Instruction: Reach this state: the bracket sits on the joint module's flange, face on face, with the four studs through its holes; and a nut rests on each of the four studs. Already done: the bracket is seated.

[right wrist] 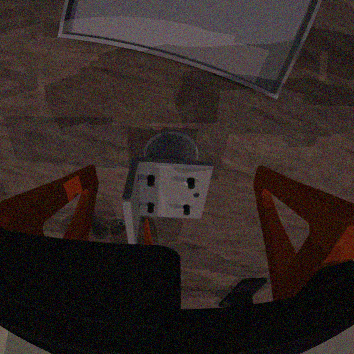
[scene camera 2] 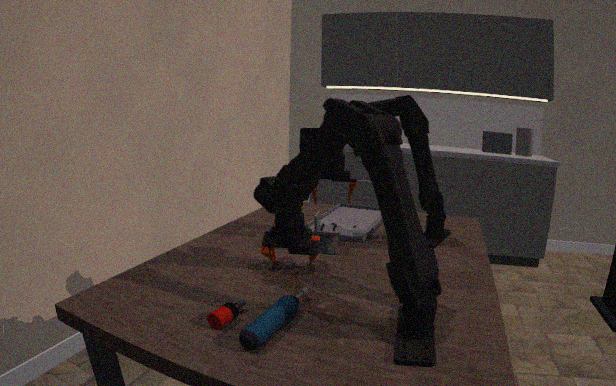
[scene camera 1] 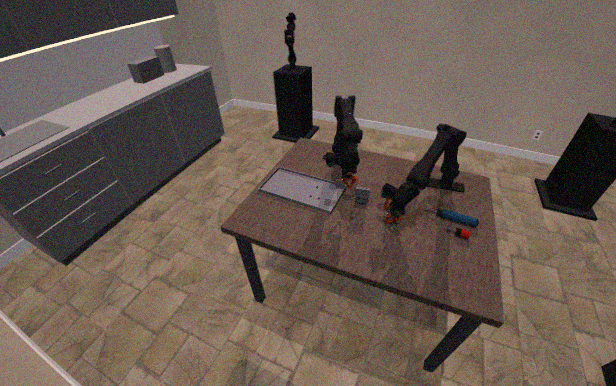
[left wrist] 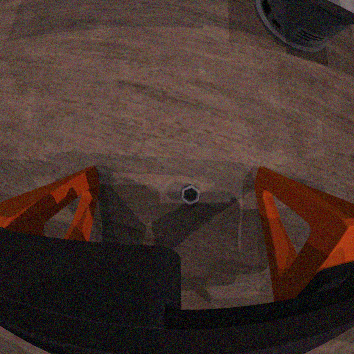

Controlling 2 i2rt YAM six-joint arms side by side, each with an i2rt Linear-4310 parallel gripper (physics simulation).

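Frame: origin at the left arm's base, x ahead, y left, z up, level; centimetres.
Seen in the pictures: left gripper, fingertip midpoint: (right wrist: 114,217) (scene camera 2: 292,262) (scene camera 1: 385,215) (left wrist: 176,175); right gripper, fingertip midpoint: (right wrist: 175,173) (scene camera 2: 331,204) (scene camera 1: 349,181); left arm's base, link origin: (right wrist: 239,292) (scene camera 2: 414,335) (scene camera 1: 444,185); right arm's base, link origin: (scene camera 2: 433,238).
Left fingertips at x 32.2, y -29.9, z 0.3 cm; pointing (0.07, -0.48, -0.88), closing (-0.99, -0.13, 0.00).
Pixels of each thing's top centre, then the offset from my left fingertips to it.
- joint module, top centre: (right wrist: 169,199) (scene camera 2: 328,225) (scene camera 1: 362,190) dx -6.9, dy -12.6, dz +7.2 cm
- hex nut, top centre: (left wrist: 190,194) dx -0.9, dy +1.0, dz +0.3 cm
- shallow tray, top centre: (scene camera 2: 349,217) (scene camera 1: 302,186) dx -8.5, dy -44.5, dz +1.3 cm
- blue-handled screwdriver, top centre: (scene camera 2: 279,304) (scene camera 1: 452,212) dx -6.4, dy +30.6, dz +3.8 cm
- short red-handled tool, top centre: (scene camera 2: 228,304) (scene camera 1: 459,229) dx +3.2, dy +32.8, dz +3.2 cm
The bracket (scene camera 1: 363,191) (right wrist: 172,192) sits on the joint module (scene camera 1: 362,201) (left wrist: 305,30) (right wrist: 171,145). Its plate faces up, with an upright side wall. Four dark stud ends show at its holes in the right wrist view; no nut can be made out on them. A hex nut (left wrist: 190,194) lies flat on the table, between and beneath the fingertips of my left gripper (scene camera 1: 393,219) (scene camera 2: 292,260) (left wrist: 176,175), which is open and low over the table. My right gripper (scene camera 1: 349,181) (scene camera 2: 334,192) (right wrist: 175,173) is open and empty, above the bracket with a finger to either side.
A shallow tray (scene camera 1: 290,186) (scene camera 2: 352,216) (right wrist: 150,25) with small dark pieces lies beside the joint module. A blue-handled screwdriver (scene camera 1: 458,218) (scene camera 2: 270,322) and a short red-handled tool (scene camera 1: 463,233) (scene camera 2: 221,316) lie near the left arm. The left arm partly hides the joint module in scene camera 2.
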